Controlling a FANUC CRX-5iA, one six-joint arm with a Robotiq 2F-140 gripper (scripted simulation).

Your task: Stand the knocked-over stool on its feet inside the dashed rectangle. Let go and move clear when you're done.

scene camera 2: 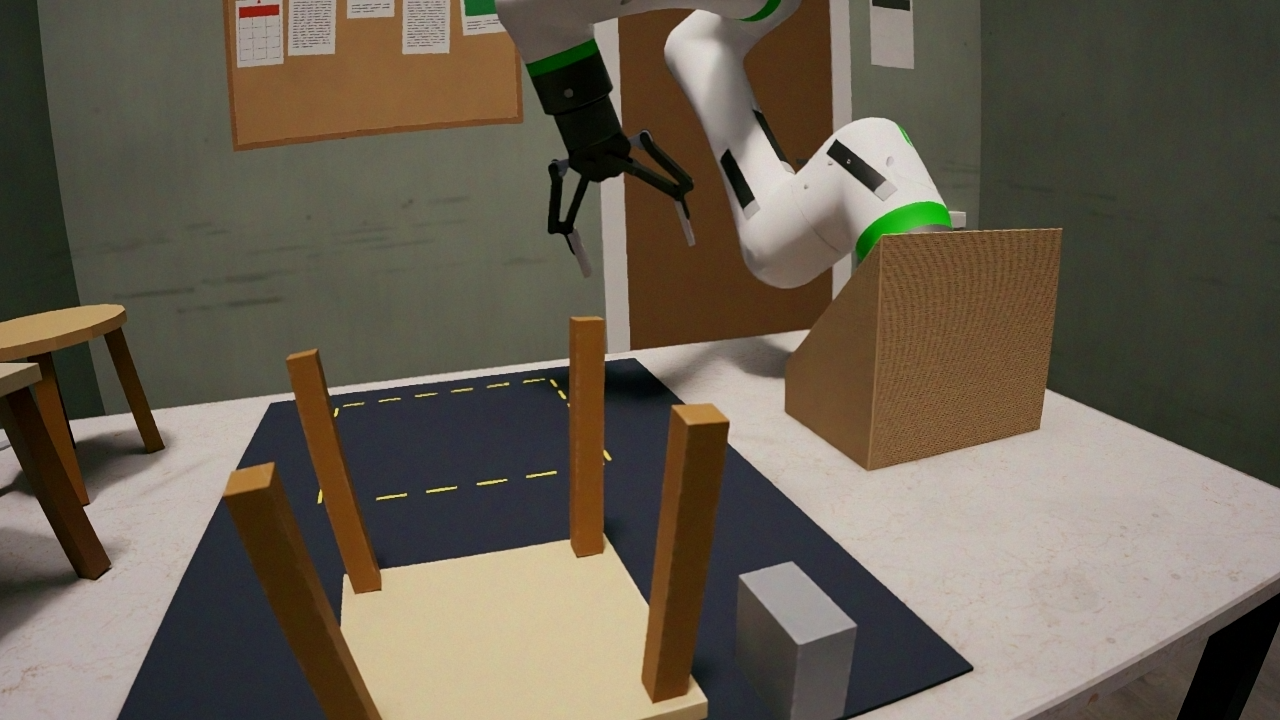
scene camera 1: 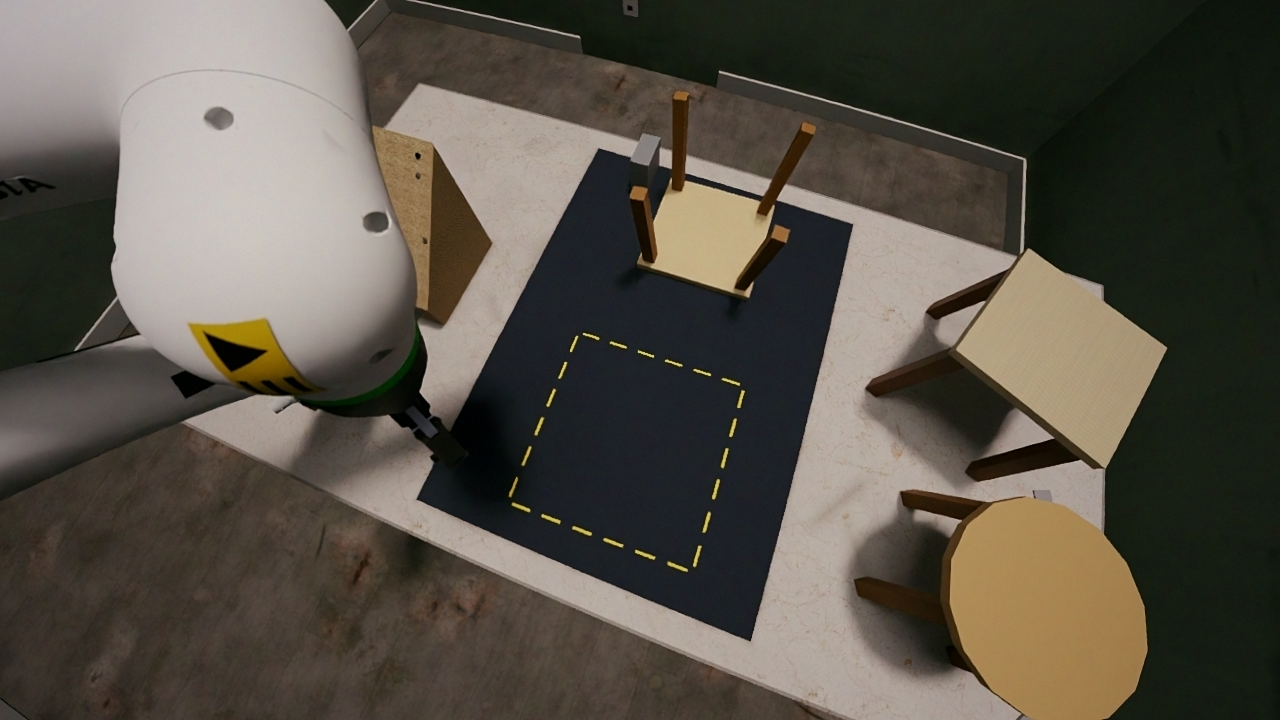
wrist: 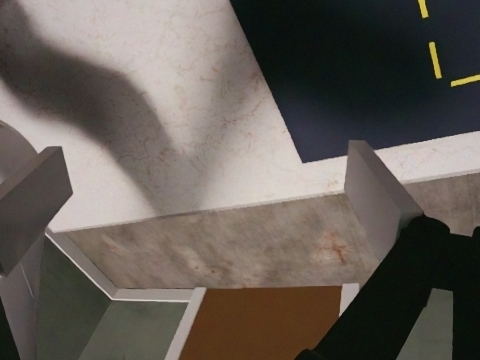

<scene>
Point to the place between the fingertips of my gripper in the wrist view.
204,167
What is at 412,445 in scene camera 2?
A dark mat.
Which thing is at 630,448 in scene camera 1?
A dark mat.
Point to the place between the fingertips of my gripper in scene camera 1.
409,408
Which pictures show my gripper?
Scene camera 2, scene camera 1 and the wrist view: all of them.
</scene>
